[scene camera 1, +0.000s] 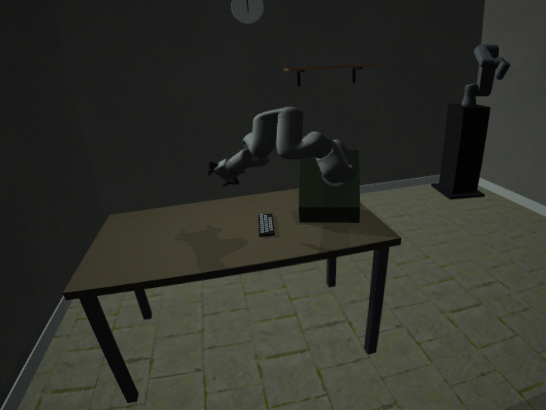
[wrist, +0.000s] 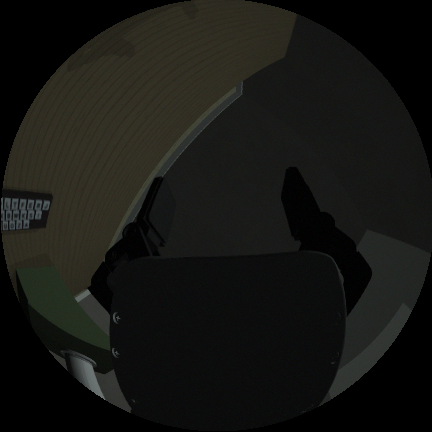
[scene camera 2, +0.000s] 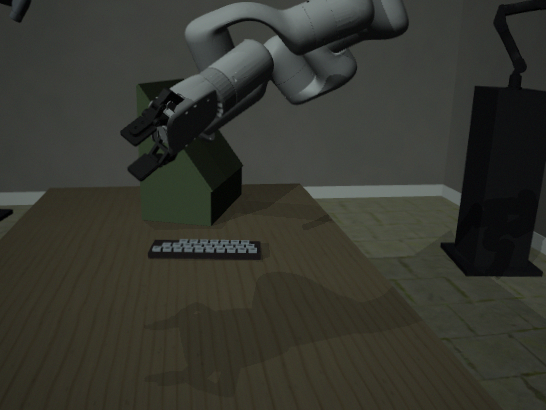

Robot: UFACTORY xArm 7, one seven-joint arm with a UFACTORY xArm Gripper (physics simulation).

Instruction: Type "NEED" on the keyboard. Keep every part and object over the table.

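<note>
The robot's gripper (scene camera 2: 130,158) (wrist: 225,184) is visible in both of those views, and the scene also has a black keyboard (scene camera 2: 194,248).
</note>
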